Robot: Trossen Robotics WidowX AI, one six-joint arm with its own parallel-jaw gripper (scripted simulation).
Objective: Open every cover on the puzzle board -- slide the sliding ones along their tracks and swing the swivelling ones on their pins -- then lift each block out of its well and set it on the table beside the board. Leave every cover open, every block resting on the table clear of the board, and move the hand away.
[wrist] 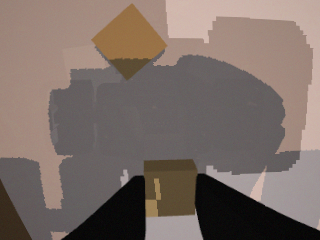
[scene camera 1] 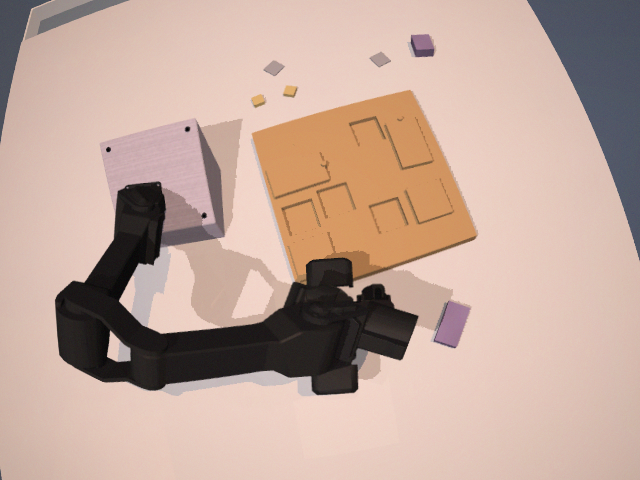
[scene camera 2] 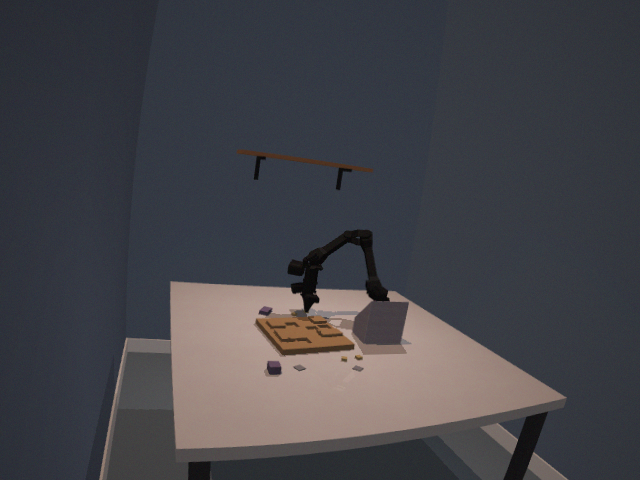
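Observation:
My gripper [scene camera 1: 335, 337] is there for me to see, and the wrist view shows me the same gripper [wrist: 169, 185]. There is an orange puzzle board [scene camera 1: 364, 209] as well, and when I look through scene camera 2 I find the board [scene camera 2: 307, 340] there too.

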